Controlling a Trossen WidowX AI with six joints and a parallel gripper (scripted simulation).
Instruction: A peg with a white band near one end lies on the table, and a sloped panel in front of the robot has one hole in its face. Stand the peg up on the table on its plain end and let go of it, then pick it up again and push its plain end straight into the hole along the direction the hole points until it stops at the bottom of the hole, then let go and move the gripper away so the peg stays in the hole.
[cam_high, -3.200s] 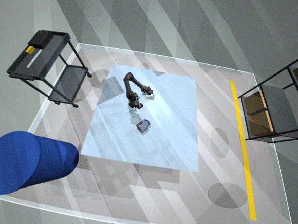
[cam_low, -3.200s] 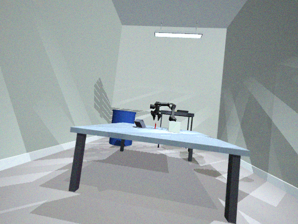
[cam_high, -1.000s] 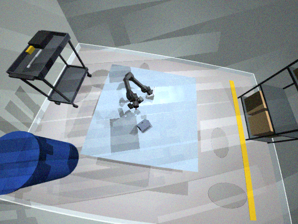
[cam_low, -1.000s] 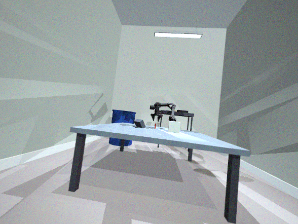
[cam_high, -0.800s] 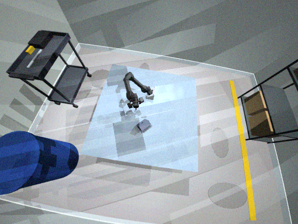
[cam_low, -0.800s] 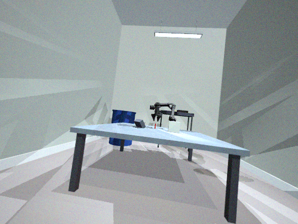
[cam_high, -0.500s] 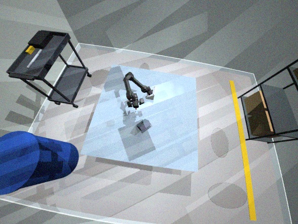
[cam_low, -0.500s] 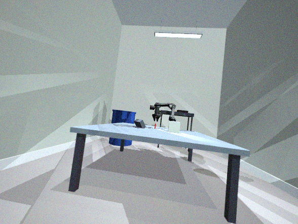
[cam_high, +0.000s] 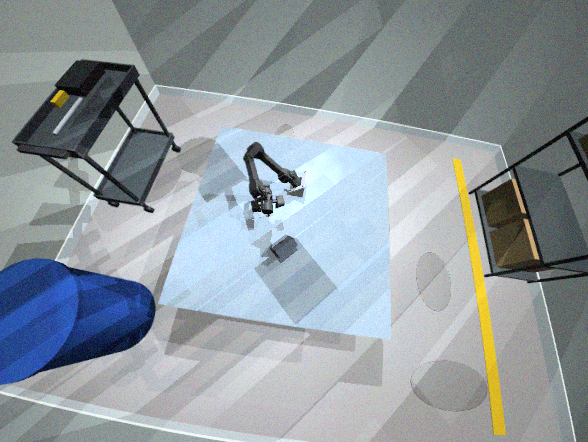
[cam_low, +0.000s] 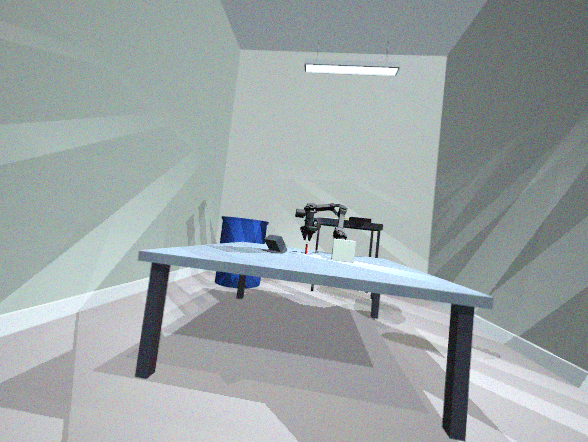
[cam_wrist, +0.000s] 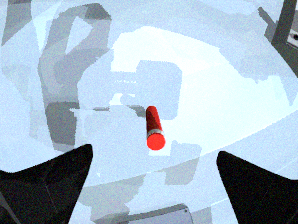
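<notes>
My gripper tip is now 4 cm above the peg. Round my gripper tip: sloped panel 20 cm ahead, 12 cm to the left, 5 cm below.
</notes>
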